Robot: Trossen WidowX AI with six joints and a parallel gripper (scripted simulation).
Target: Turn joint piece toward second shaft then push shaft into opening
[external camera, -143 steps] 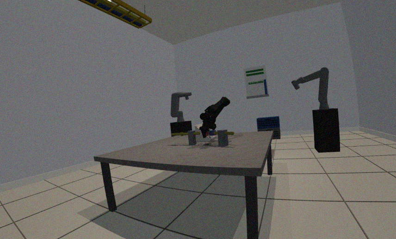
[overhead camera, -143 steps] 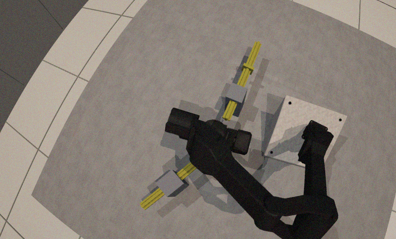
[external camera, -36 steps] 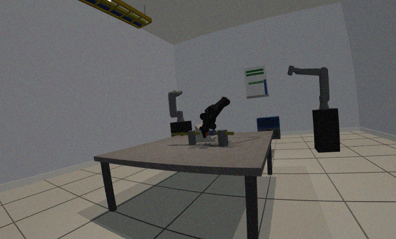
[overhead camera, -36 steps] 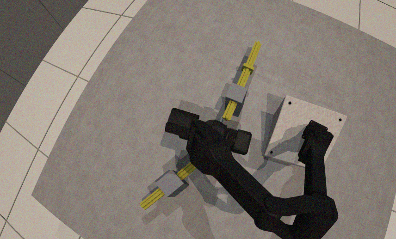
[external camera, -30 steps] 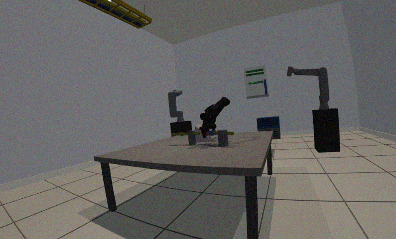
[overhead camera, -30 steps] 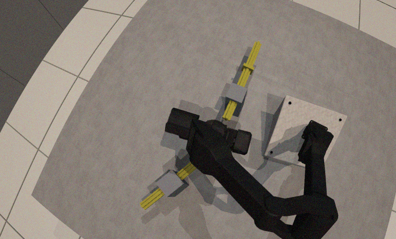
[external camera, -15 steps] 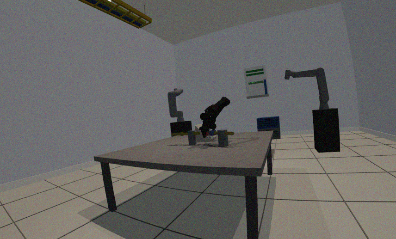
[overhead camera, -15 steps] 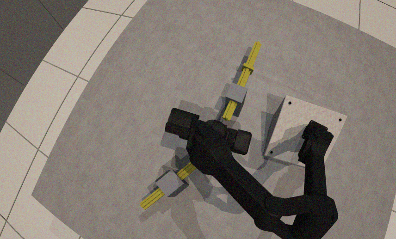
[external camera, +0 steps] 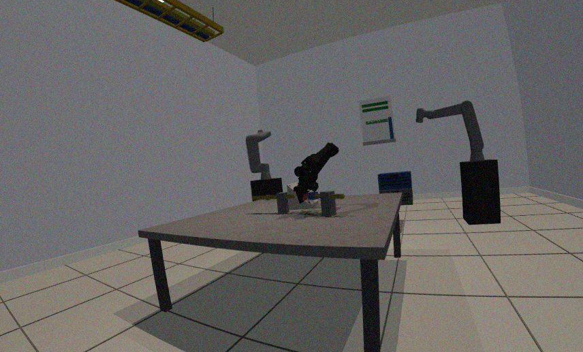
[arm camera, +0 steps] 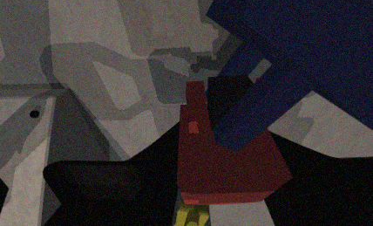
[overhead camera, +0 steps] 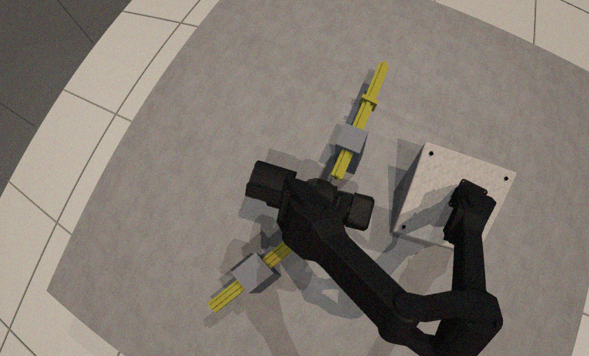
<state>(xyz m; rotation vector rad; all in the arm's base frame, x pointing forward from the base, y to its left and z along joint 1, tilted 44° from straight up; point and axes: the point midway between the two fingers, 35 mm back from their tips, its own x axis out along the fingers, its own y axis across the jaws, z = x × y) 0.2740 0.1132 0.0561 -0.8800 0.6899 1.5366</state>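
Right now the dark red joint piece is 30 mm above my gripper tip and 10 mm to the left of it.
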